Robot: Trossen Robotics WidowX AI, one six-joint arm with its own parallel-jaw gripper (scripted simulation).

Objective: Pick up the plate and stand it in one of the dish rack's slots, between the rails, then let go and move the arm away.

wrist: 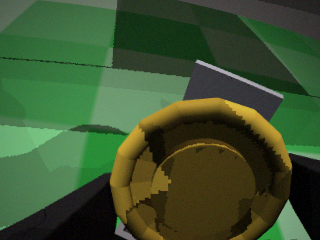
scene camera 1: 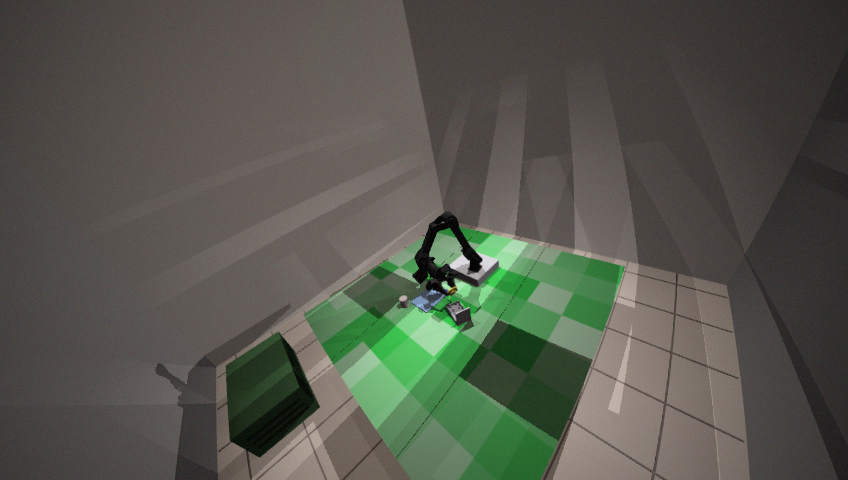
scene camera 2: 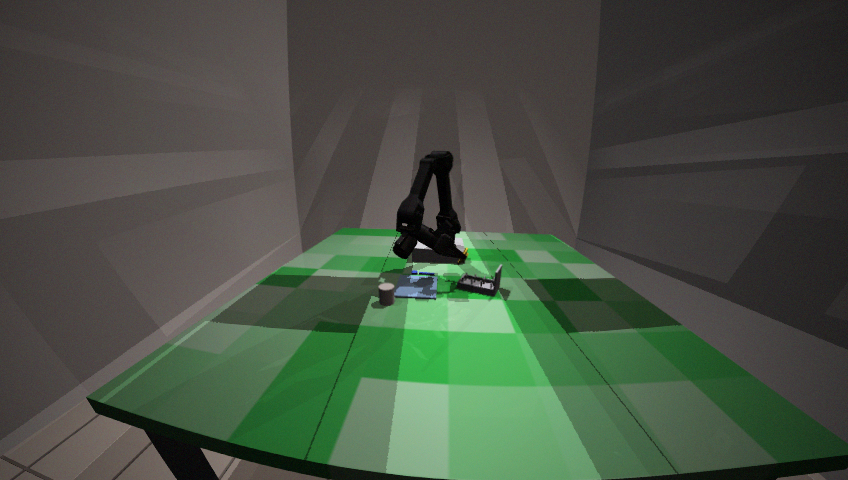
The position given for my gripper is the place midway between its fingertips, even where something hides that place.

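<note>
A grey dish rack [scene camera 2: 482, 285] is present. A yellow-brown plate [wrist: 200, 162] is held by my gripper [scene camera 2: 465, 257]; the wrist also gives a view of the gripper [wrist: 199, 175].
</note>
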